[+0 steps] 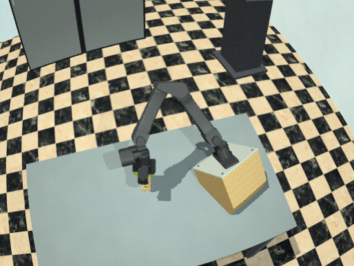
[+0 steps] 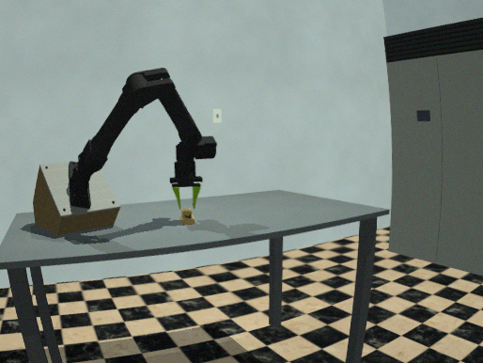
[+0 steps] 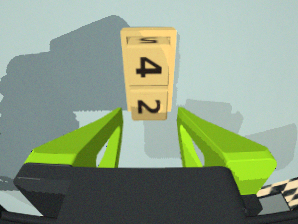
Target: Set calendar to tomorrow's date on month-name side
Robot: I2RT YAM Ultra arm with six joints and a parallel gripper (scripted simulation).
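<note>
The tan tray is 5 cm below my hand, 2 cm to the left of it and 1 cm ahead of it.
</note>
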